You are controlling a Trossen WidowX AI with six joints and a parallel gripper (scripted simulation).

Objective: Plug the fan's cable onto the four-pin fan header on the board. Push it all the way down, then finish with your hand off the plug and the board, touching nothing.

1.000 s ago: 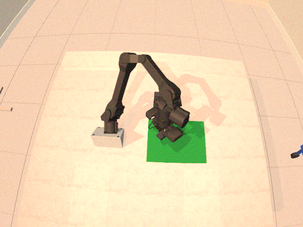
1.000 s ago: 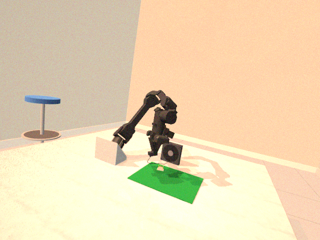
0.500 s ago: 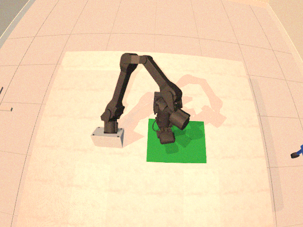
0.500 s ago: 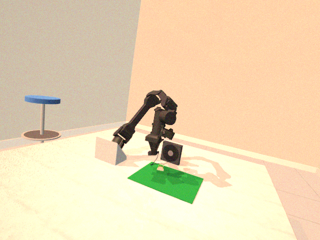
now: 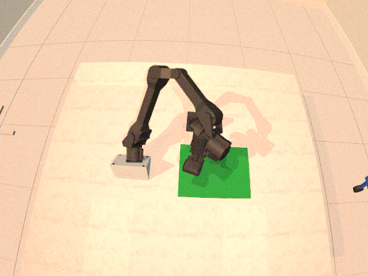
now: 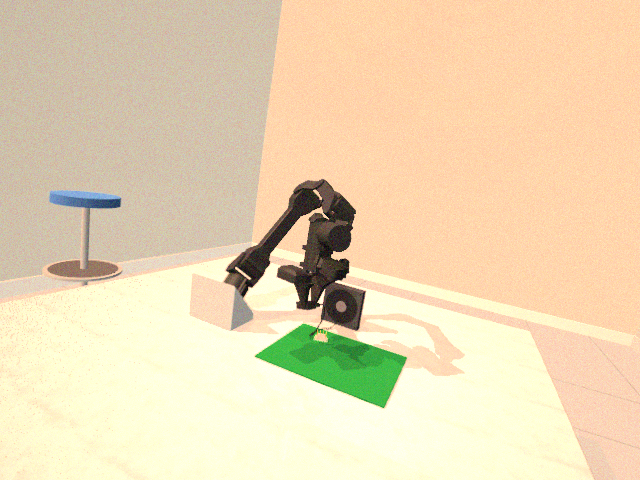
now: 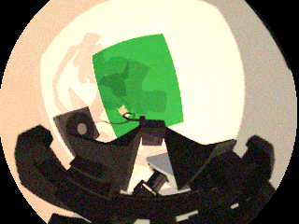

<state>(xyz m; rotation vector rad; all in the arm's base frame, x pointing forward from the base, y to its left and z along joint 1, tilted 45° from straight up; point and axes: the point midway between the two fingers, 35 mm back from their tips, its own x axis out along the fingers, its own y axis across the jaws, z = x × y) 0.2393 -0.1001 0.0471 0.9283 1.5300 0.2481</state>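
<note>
Now: gripper tip 20 mm short of the pale four-pin header, 70 mm to the right of it and 110 mm above it. Also, from my gripper tip: green board (90 mm ahead, 10 mm to the left, 130 mm below); dark plug (10 mm behind); dark square fan (30 mm ahead, 210 mm to the left, 50 mm below).
</note>
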